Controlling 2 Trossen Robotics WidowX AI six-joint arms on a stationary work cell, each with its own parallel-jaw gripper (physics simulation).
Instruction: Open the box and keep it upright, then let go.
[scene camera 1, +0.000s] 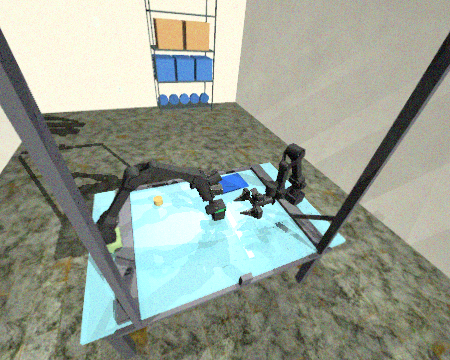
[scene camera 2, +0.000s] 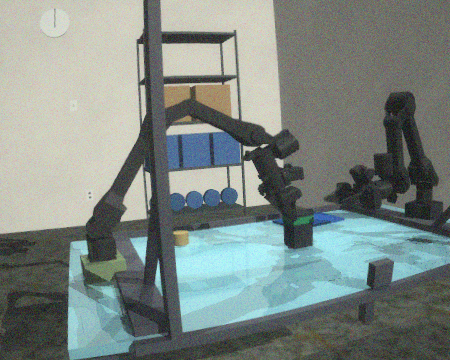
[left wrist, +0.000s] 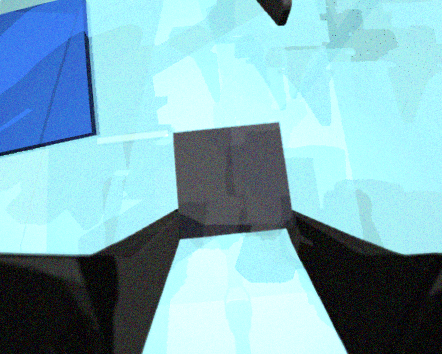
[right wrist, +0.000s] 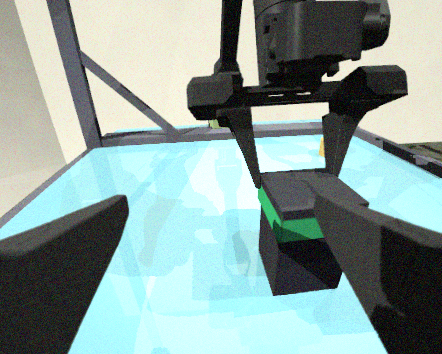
Path:
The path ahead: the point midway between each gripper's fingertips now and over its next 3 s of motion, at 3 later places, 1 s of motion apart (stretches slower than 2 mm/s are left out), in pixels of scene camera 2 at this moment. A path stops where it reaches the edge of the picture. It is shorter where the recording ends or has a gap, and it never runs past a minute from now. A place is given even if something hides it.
The left gripper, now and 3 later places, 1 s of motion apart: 290, 217; 290, 214; 289, 208; 289, 188
The right gripper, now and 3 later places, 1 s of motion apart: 332, 201; 333, 205; 317, 217; 301, 230

